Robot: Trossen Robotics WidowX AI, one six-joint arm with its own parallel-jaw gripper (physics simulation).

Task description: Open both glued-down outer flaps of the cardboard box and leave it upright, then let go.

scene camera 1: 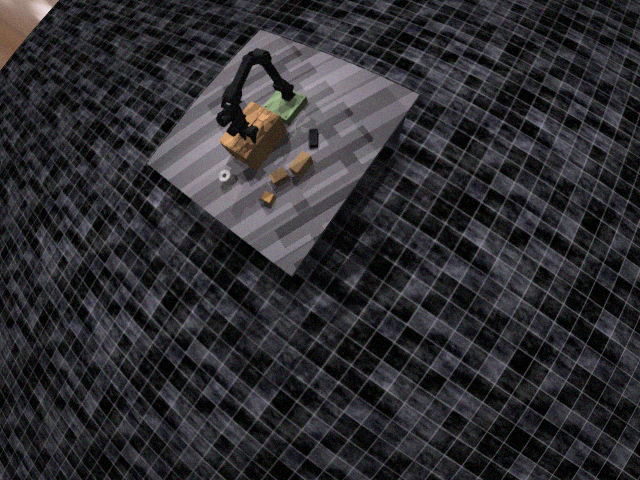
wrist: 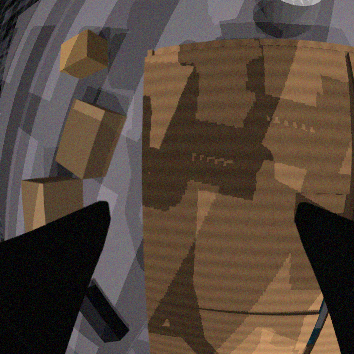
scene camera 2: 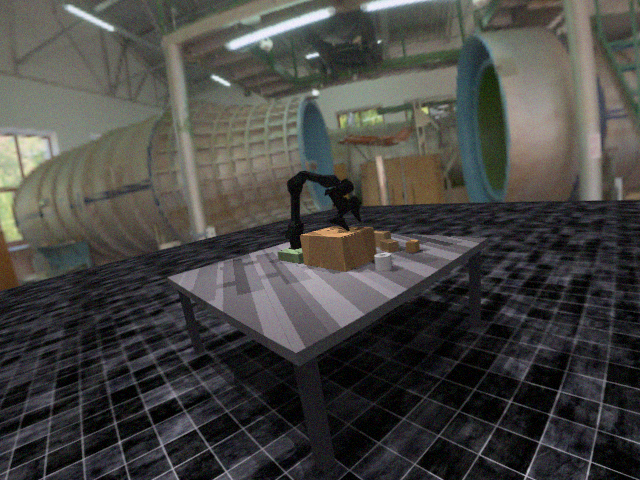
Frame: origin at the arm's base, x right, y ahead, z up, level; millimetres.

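Seen in the pictures: gripper, between the fingertips: (scene camera 1: 250, 141) (wrist: 206, 212) (scene camera 2: 354, 226); arm's base, origin of its link: (scene camera 1: 288, 96) (scene camera 2: 296, 247).
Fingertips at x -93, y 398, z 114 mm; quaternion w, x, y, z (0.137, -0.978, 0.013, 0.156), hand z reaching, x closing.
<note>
Offsets run from my fingertips to a thing's middle.
The brown cardboard box @[dx +73, dy -61, dz -88 mm] (scene camera 1: 271, 144) (scene camera 2: 330, 250) (wrist: 225, 240) stands upright on the table. Its top looks flat and closed, and the outer flaps appear to lie down. Shadows cross the top in the wrist view; a thin dark seam runs near the bottom and another near the right edge. A thin blue-and-dark strip shows beside the right finger. My gripper (scene camera 1: 241, 136) (scene camera 2: 353, 224) (wrist: 206, 212) is open and empty, above the box top. In the wrist view, the left finger is over the table beside the box, and the right finger over the top. Whether either finger touches is unclear.
Three small brown blocks @[dx -260, dy -73, dz -126 mm] (scene camera 1: 300, 163) @[dx -193, dy +46, dz -141 mm] (wrist: 90, 139) and a black block @[dx -205, dy -253, dz -149 mm] (scene camera 1: 313, 138) (wrist: 106, 312) lie beside the box. A white roll @[dx +75, dy +221, dz -135 mm] (scene camera 1: 220, 177) (scene camera 2: 383, 261) stands near its far end. The green base plate (scene camera 1: 280, 107) (scene camera 2: 289, 255) is at the arm's foot.
</note>
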